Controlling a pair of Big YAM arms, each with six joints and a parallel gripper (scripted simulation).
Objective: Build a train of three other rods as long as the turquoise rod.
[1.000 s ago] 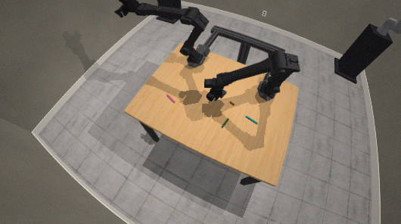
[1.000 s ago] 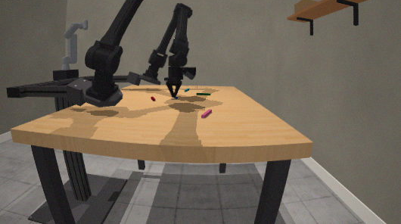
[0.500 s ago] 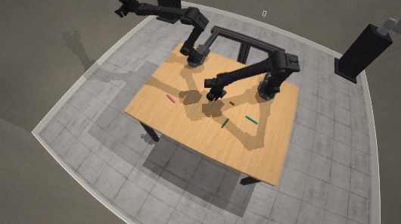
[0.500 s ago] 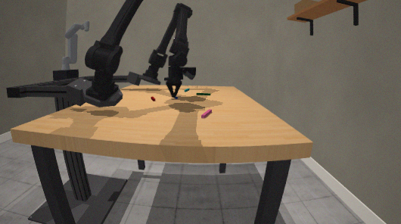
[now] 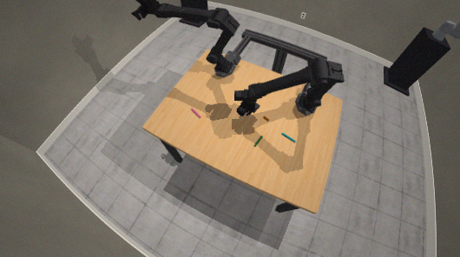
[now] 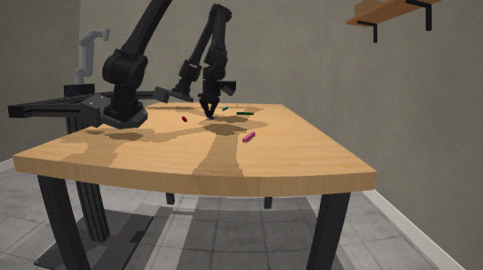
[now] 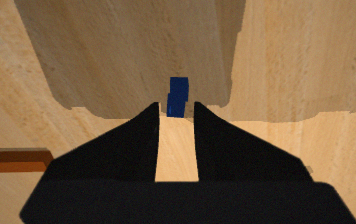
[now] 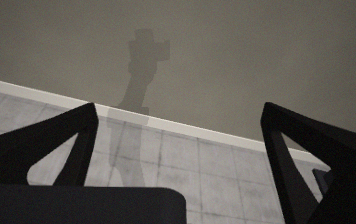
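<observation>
The green rod lies 14 cm ahead of my left hand, 14 cm to the left of it and 1 cm below it. Also, from my left hand: red rod: 9 cm behind, 5 cm to the right, 1 cm below; then turquoise rod: 3 cm ahead, 29 cm to the left, 1 cm below; then orange rod: 2 cm behind, 11 cm to the left, 1 cm below.
</observation>
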